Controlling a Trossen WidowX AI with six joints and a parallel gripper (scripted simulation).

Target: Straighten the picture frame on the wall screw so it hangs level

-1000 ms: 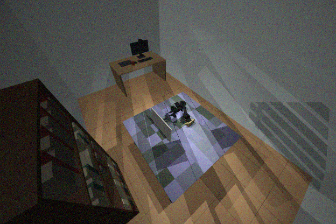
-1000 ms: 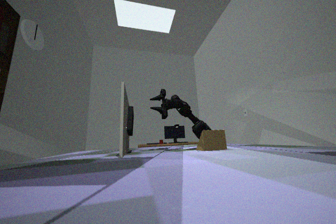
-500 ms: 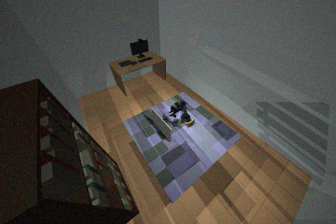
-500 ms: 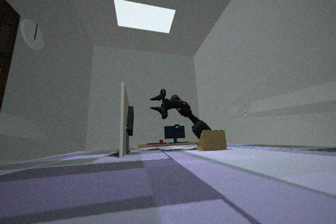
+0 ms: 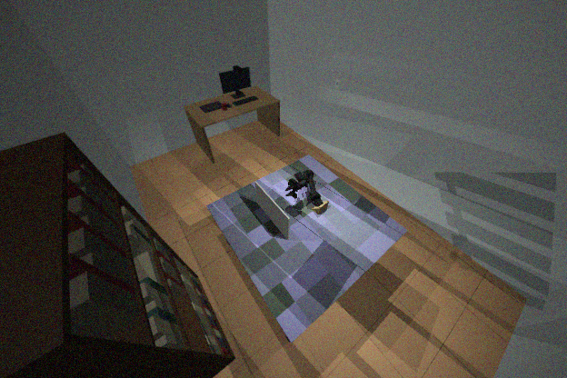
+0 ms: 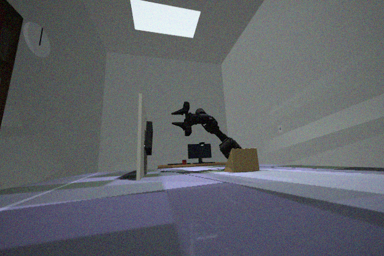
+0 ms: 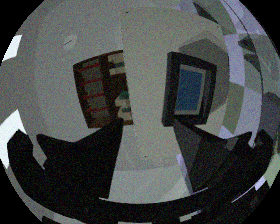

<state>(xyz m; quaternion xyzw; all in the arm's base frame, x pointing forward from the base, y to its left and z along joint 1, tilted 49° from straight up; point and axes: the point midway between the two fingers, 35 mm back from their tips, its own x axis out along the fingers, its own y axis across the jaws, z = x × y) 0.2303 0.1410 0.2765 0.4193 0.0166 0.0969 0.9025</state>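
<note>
Right now my gripper tip is 120 mm short of the dark picture frame, 10 mm to the right of it and 110 mm above it. From my gripper tip the other things lie so: wall panel: 130 mm ahead, 10 mm to the left, 130 mm below.
</note>
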